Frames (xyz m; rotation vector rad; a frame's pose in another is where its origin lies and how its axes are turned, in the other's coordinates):
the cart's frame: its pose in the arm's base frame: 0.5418 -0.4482 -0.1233 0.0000 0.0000 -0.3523
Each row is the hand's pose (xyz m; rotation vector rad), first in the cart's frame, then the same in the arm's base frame.
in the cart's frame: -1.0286 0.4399 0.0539 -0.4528 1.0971 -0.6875
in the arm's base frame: -0.2718 0.3196 -0.0694 -0.2601 1.1896 -0.9958
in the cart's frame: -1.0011 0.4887 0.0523 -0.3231 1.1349 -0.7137
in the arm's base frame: -0.2292 0.3559 -0.0710 -0.1224 1.2055 -1.0225
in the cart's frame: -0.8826 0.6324 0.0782 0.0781 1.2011 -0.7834
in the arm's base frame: -0.0684 0.4499 -0.0451 0.2957 1.2028 -1.0902
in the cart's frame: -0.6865 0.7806 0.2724 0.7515 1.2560 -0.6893
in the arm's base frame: 0.1668 0.5213 0.1491 0.9850 1.1336 -0.9738
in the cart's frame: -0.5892 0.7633 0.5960 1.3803 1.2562 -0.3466
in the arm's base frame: 0.2522 0.4715 0.4727 1.6024 1.0096 -0.5881
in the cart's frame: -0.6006 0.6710 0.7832 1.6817 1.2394 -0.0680
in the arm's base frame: 0.2096 0.3888 0.6599 1.8833 0.9307 -0.2810
